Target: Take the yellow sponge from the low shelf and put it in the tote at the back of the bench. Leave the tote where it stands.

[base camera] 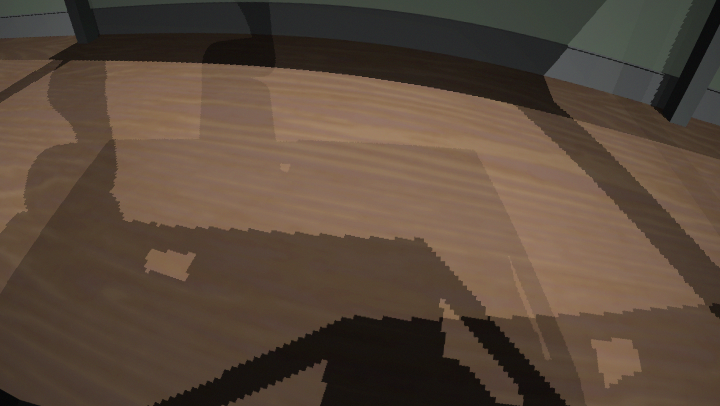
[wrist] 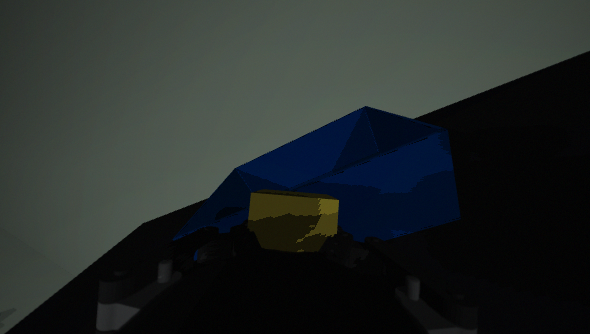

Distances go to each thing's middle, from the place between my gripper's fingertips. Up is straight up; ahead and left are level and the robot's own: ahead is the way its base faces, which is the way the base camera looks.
The blue tote [wrist: 393, 176] lies 12 cm ahead of my hand, 1 cm to the right of it and 2 cm below it.
